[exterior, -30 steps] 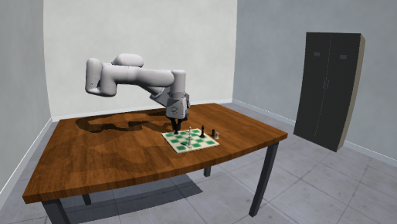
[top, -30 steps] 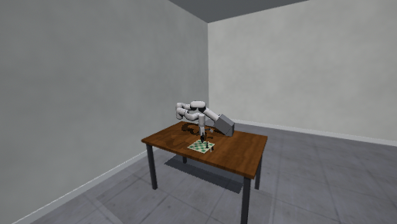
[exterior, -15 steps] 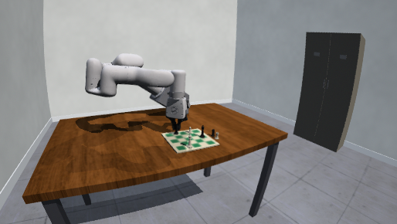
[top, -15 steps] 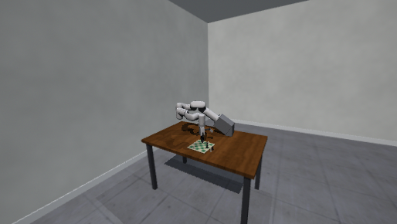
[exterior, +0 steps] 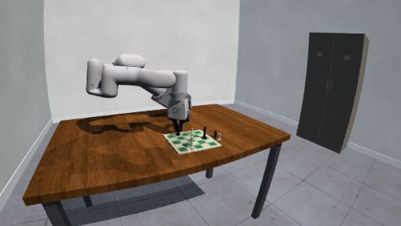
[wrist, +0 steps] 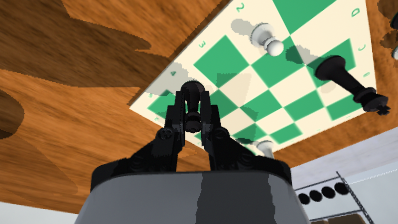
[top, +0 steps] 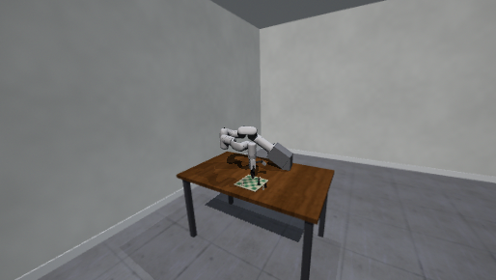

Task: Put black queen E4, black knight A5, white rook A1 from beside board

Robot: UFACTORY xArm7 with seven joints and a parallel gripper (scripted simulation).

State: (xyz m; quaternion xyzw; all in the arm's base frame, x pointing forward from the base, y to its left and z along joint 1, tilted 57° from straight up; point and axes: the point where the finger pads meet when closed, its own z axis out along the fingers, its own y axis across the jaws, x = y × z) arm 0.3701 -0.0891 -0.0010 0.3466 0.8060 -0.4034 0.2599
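Right now the short black piece is 1 cm below my hand. Also, from my hand: cream board: 8 cm ahead, 3 cm to the left, 5 cm below; then black knight: 9 cm ahead, 17 cm to the left, 3 cm below; then black queen: 9 cm ahead, 10 cm to the left, 1 cm below.
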